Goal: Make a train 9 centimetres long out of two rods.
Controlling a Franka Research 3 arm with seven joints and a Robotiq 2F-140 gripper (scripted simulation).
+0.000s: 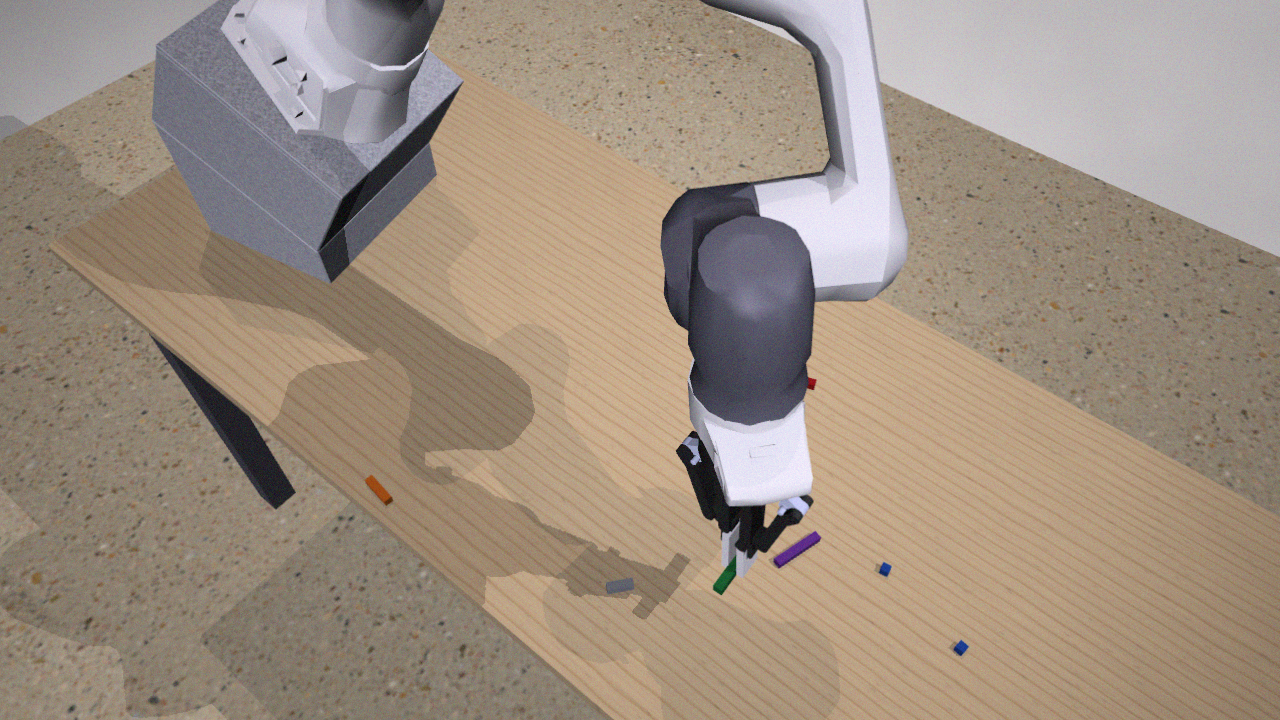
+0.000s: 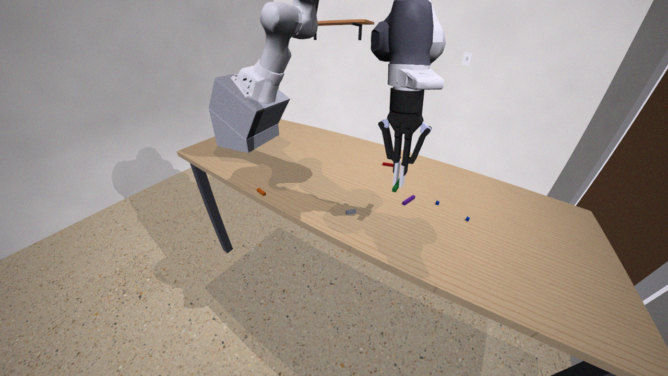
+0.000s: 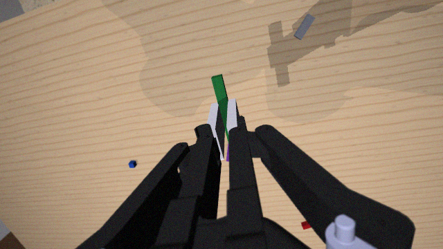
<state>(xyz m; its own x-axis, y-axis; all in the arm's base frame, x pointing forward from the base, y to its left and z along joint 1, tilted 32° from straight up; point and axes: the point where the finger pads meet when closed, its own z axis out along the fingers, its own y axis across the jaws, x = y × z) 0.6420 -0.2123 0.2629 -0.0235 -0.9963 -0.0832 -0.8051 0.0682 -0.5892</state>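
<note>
Right now the purple rod is 30 mm ahead of my hand, 100 mm to the left of it and 140 mm below it. From my hand the other things lie so: red rod (100 mm behind, 300 mm to the left, 140 mm below); green rod (30 mm below); grey rod (110 mm behind, 50 mm to the right, 140 mm below).
</note>
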